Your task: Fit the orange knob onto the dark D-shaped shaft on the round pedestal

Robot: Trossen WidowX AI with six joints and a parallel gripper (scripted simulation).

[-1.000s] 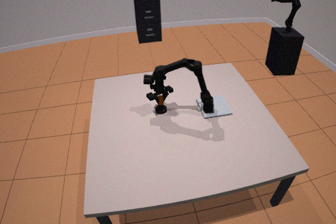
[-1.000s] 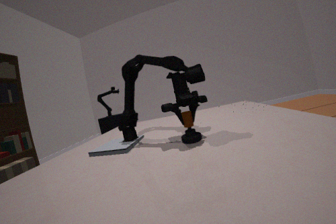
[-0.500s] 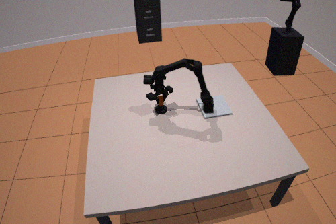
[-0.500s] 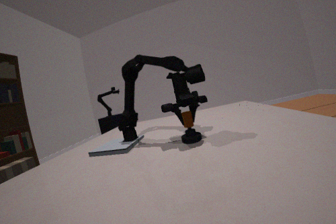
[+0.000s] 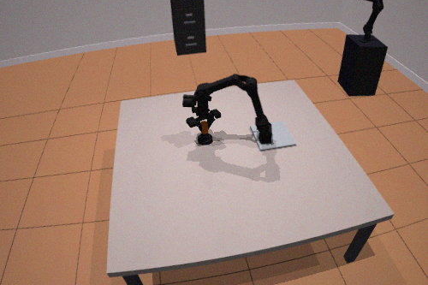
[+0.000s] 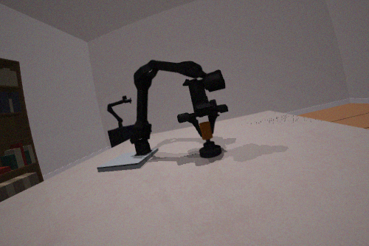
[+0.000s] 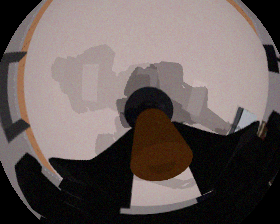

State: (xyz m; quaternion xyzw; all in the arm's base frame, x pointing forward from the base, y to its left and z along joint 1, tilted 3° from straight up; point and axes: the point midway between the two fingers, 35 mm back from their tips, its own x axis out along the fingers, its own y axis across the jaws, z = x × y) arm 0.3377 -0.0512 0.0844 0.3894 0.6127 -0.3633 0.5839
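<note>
Right now the orange knob is 20 mm above my gripper tip. Round my gripper tip: round pedestal 40 mm below.
</note>
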